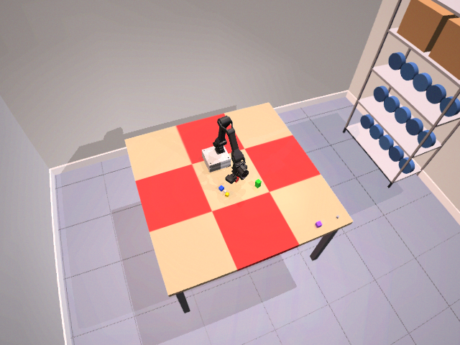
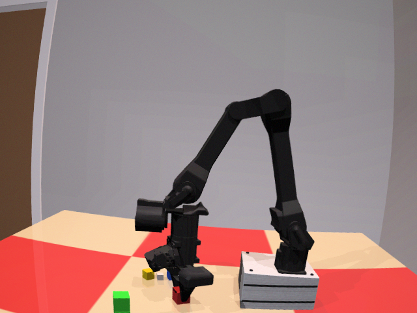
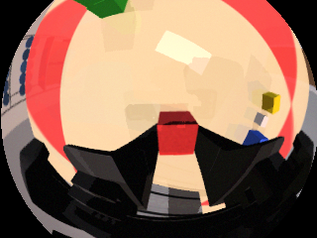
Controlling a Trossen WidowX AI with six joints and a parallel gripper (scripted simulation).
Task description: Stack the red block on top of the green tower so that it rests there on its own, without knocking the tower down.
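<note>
Now: gripper tip 11 cm to the left of the small white block and 6 cm short of it. Also, from my gripper tip: blue block 13 cm to the right, 3 cm ahead, 1 cm above; red block 1 cm above; yellow block 11 cm to the right, 9 cm ahead.
</note>
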